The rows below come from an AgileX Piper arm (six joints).
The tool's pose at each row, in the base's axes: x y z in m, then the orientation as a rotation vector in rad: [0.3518 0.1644 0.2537 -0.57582 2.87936 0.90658]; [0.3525 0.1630 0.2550 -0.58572 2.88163 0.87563]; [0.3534 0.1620 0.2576 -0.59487 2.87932 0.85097]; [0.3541 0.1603 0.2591 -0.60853 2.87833 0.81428]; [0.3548 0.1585 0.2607 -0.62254 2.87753 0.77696]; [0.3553 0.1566 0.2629 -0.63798 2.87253 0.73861]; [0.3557 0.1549 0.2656 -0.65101 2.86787 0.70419]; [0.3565 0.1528 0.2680 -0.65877 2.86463 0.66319]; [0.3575 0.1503 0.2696 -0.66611 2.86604 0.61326]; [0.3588 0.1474 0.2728 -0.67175 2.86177 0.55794]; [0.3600 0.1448 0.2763 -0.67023 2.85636 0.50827]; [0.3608 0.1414 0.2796 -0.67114 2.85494 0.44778]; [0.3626 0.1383 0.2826 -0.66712 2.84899 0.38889]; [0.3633 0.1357 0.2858 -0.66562 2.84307 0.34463]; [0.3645 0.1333 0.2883 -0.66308 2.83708 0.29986]
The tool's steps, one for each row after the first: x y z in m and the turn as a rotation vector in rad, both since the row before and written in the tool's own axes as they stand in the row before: [-0.0004 -0.0006 -0.0019 0.02001 0.00117 -0.00789]; [-0.0010 0.0002 -0.0028 0.01583 -0.00202 -0.00853]; [-0.0003 -0.0008 -0.0022 0.02359 -0.00042 -0.01173]; [-0.0003 -0.0009 -0.0023 0.02400 0.00028 -0.01184]; [-0.0002 -0.0007 -0.0029 0.02470 -0.00256 -0.01423]; [-0.0003 -0.0003 -0.0032 0.02227 -0.00229 -0.01232]; [-0.0004 -0.0010 -0.0031 0.02712 -0.00283 -0.00931]; [-0.0003 -0.0018 -0.0025 0.03294 0.00142 -0.00815]; [-0.0007 -0.0018 -0.0041 0.03713 -0.00368 -0.00936]; [-0.0008 -0.0016 -0.0042 0.03419 -0.00610 -0.00487]; [-0.0001 -0.0023 -0.0042 0.04094 -0.00073 -0.00588]; [-0.0010 -0.0027 -0.0037 0.04090 -0.00536 -0.00390]; [-0.0003 -0.0019 -0.0037 0.03080 -0.00422 -0.00419]; [-0.0007 -0.0022 -0.0029 0.03133 -0.00393 -0.00355]
